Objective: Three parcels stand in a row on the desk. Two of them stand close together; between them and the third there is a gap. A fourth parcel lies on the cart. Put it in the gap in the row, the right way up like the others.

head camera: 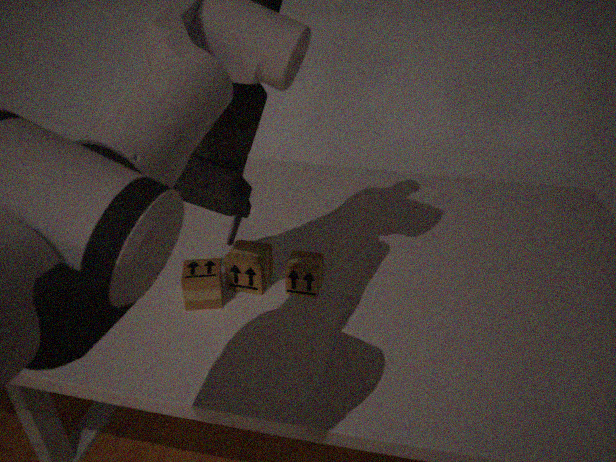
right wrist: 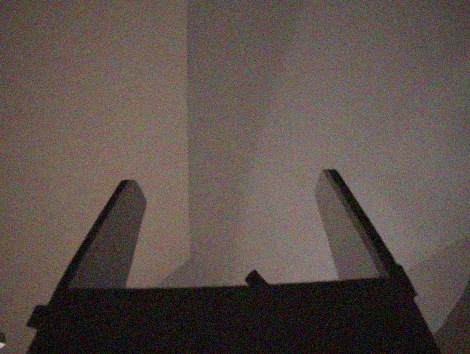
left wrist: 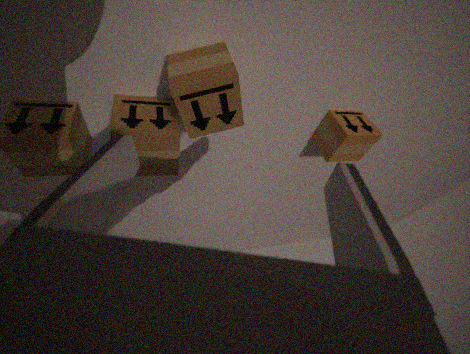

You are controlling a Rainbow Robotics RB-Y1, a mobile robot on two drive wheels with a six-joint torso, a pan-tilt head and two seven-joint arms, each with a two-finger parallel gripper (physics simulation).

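Frame: origin at the robot's base, x left, y ahead, z down, level; centimetres.
Where they show: left gripper, fingertip midpoint: (head camera: 190,227) (left wrist: 232,163); right gripper, fingertip midpoint: (right wrist: 228,186).
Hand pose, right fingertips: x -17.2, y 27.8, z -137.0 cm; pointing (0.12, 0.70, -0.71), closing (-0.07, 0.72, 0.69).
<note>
Each offset is from my right fingertips to the top centre of the thing. Level surfaces: height alone.
A parcel @[dy +6.2, dx +54.4, dz +36.6 cm] (head camera: 202,285) (left wrist: 207,95) lies on its back, arrow side up, on the white surface. Beside it a parcel @[dy +12.6, dx +49.9, dz +36.2 cm] (head camera: 245,267) (left wrist: 150,130) stands upright, and another upright parcel @[dy +14.8, dx +41.4, dz +37.0 cm] (head camera: 304,272) (left wrist: 42,137) stands close to that one. A further parcel @[dy +8.2, dx +75.2, dz +37.0 cm] (left wrist: 347,135) stands apart at the right of the left wrist view, across a gap; the arm hides it in the head view. My left gripper (head camera: 232,235) (left wrist: 232,163) is open and empty, above and behind the parcels; one finger is hidden in the head view. My right gripper (right wrist: 228,186) is open and empty.
The white table top @[dz +42.0 cm] (head camera: 475,325) has its front edge along the bottom of the head view. My left arm (head camera: 160,90) covers the left of that view and casts a large shadow over the parcels. A pale wall (head camera: 450,90) stands behind. I cannot tell desk from cart.
</note>
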